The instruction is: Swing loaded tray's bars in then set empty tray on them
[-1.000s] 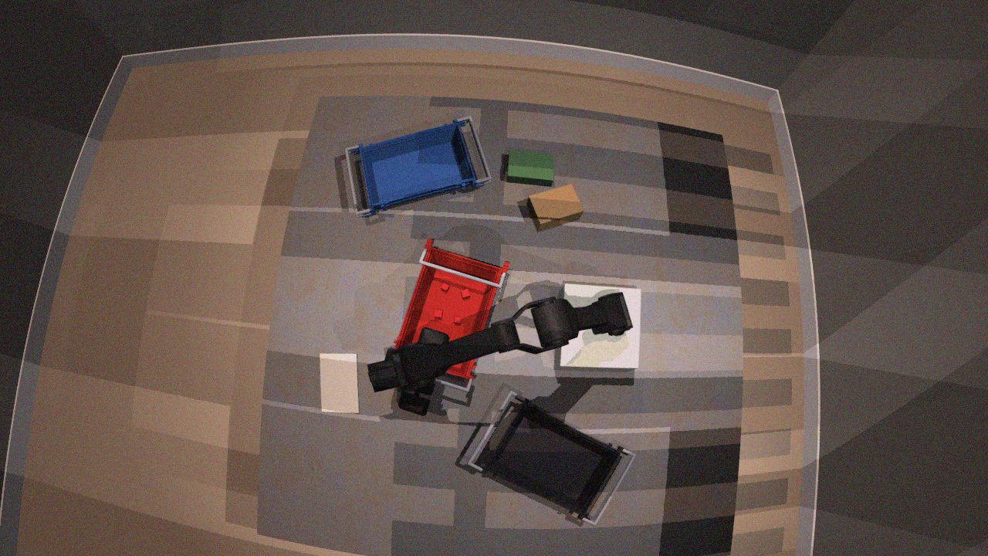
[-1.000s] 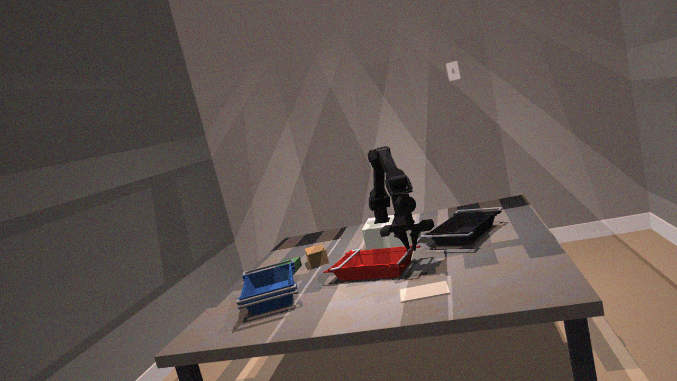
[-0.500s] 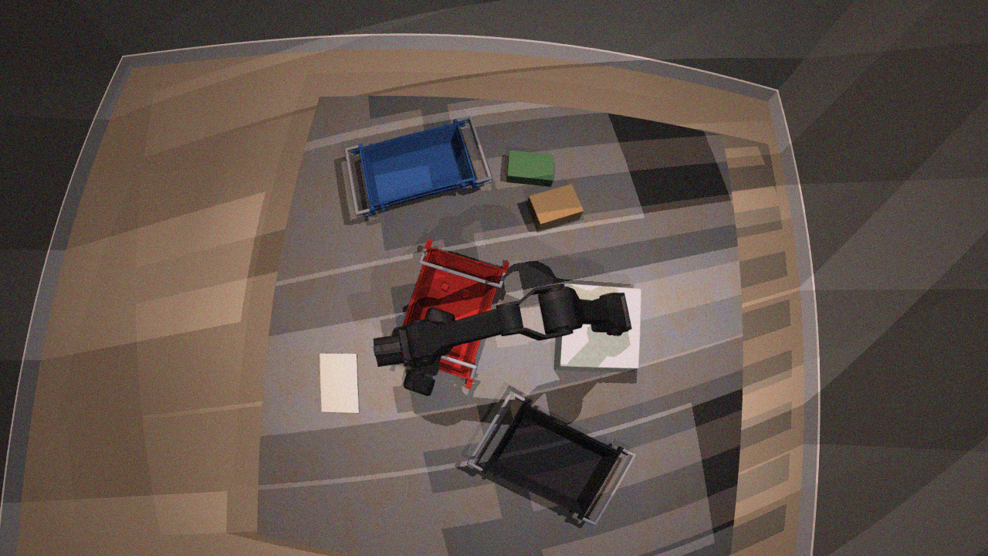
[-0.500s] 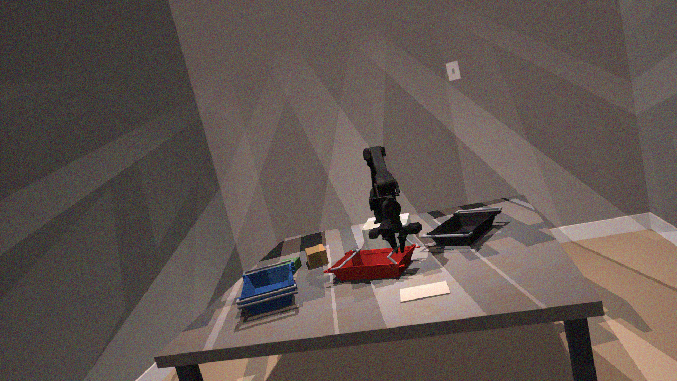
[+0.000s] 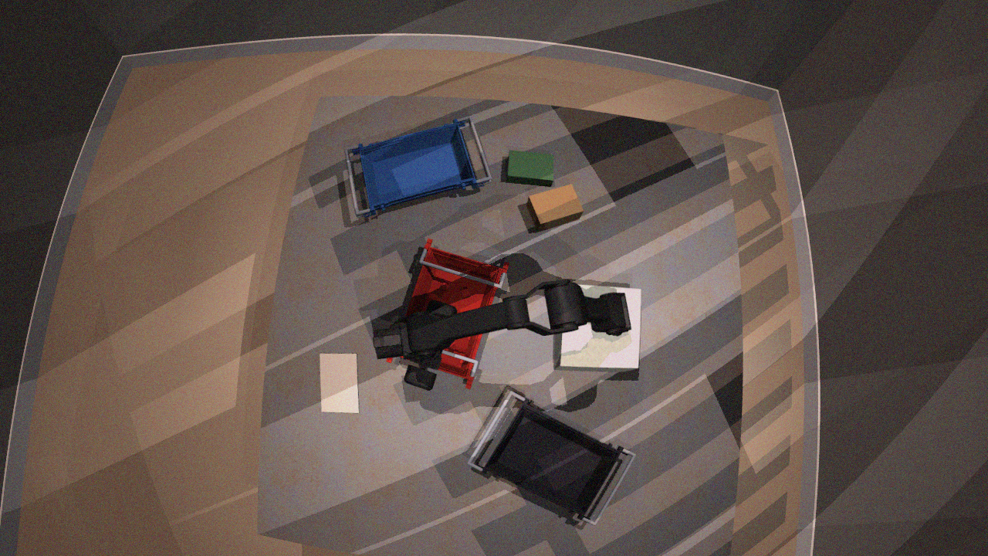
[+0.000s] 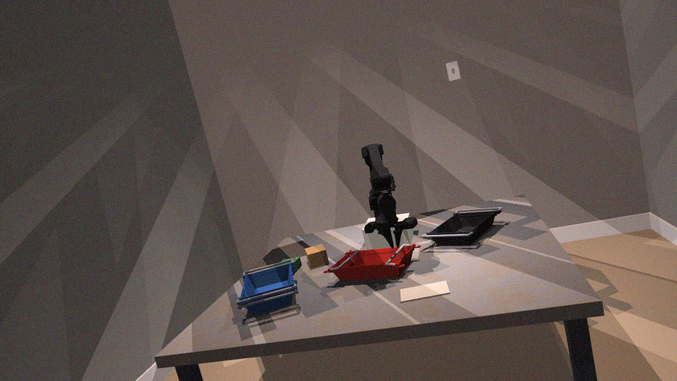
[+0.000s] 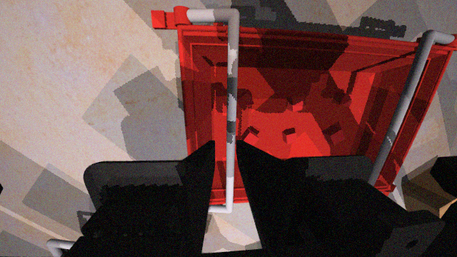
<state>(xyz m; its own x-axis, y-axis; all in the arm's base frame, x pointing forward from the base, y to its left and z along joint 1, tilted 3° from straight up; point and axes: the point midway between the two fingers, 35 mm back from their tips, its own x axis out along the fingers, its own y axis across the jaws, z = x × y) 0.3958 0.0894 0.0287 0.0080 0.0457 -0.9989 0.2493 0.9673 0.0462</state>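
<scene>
My gripper tip is now 290 mm past the black tray, 250 mm to the right of it and 40 mm above it. Also, from my gripper tip: orange block 280 mm behind, 390 mm to the right, 60 mm below; green block 210 mm behind, 500 mm to the right, 70 mm below; pale card 240 mm ahead, 90 mm to the left, 80 mm below.
</scene>
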